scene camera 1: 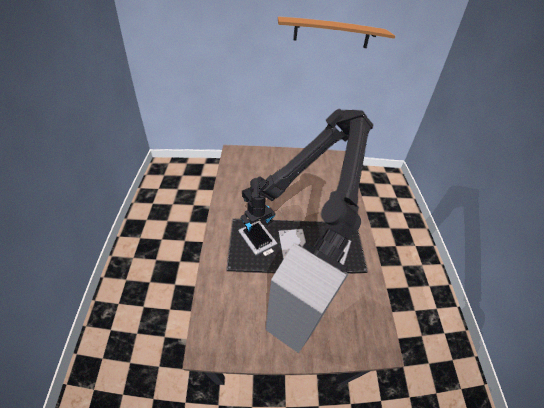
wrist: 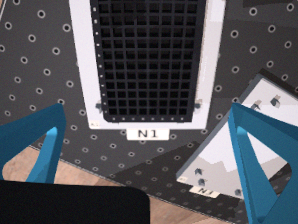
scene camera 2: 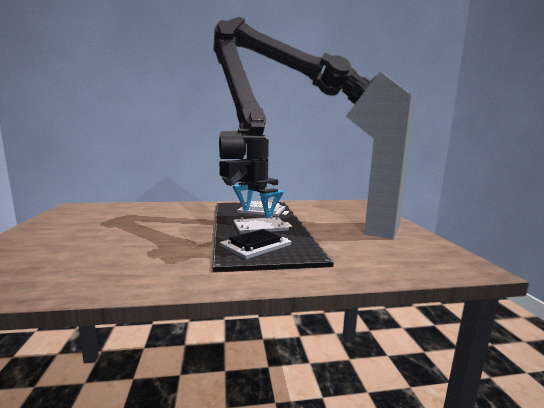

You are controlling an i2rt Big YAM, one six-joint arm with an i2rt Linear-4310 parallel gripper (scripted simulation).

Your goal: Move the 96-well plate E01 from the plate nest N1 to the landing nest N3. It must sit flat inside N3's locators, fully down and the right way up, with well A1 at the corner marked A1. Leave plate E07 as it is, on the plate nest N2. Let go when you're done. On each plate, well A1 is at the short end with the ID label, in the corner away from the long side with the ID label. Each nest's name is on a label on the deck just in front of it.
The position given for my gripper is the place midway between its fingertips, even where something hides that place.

Note:
In view: my gripper (scene camera 2: 257,214) and a black 96-well plate (wrist: 147,73).
My gripper also shows in the wrist view (wrist: 147,112).

